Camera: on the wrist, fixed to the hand. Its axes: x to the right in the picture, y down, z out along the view.
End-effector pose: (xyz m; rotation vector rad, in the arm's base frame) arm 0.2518 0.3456 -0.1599 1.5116 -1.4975 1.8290
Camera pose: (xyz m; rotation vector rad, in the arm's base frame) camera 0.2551 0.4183 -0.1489 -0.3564 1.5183 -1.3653
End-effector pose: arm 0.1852 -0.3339 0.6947 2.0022 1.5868 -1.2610
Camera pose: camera 0.1802 -0.2896 0.7532 2.0832 -0.5134 -1.0912
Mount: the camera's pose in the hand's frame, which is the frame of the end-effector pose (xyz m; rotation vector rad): -0.0168 -0.0364 -0.0617 0.4214 -0.3743 1.5188
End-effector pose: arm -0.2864 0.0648 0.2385 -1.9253 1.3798 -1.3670
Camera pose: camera -0.3233 0.1079 0.2854 -0.4118 1.5304 -0.3992
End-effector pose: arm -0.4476 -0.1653 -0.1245 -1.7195 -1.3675 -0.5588
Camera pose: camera -0.4773 -0.2241 -0.0917 -1.9562 -0.0564 0.8571
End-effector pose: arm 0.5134 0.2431 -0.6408 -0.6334 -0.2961 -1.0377
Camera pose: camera 0.4696 0.2042 -0.6853 -0.4664 -0.2494 0.5983
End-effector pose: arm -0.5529 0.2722 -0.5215 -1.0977 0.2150 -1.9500
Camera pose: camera -0.6178 0.2919 -0.5499 -0.6040 0.2846 -0.3866
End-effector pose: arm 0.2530 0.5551 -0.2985 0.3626 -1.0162 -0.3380
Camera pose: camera 0.2946 0.5384 -0.3569 -0.1782 -1.4507 1.2280
